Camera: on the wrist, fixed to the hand. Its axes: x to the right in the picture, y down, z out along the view.
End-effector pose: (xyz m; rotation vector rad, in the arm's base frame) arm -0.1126 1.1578 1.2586 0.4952 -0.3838 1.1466
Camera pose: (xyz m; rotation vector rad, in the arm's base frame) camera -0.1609 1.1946 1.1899 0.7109 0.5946 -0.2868
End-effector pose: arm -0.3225 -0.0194 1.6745 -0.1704 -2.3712 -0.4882
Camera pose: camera -0.2452 -0.0075 1.7224 1.9057 -1.6873 -0.5507
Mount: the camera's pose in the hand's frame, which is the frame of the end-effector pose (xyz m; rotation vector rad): -0.0260 0.0448 -0.0757 0.4426 0.3872 -1.6045
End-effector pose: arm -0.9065 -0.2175 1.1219 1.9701 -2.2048 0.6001
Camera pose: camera -0.9592 -0.1622 1.1726 2.6090 0.0905 0.9618
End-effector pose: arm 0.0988 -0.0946 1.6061 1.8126 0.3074 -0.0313
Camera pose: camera 0.0732 -0.0376 1.6733 1.5031 2.0640 -0.9169
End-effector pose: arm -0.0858 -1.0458 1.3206 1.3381 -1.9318 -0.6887
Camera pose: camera -0.0469 -1.0097 1.3954 2.9461 -0.3535 -0.5483
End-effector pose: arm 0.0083 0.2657 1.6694 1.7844 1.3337 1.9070
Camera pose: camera -0.0332 0.1877 1.6941 -0.0341 2.2737 0.9564
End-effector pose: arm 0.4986 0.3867 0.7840 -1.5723 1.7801 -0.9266
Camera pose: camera 0.4153 0.4243 0.7918 2.2606 -0.0084 2.0244
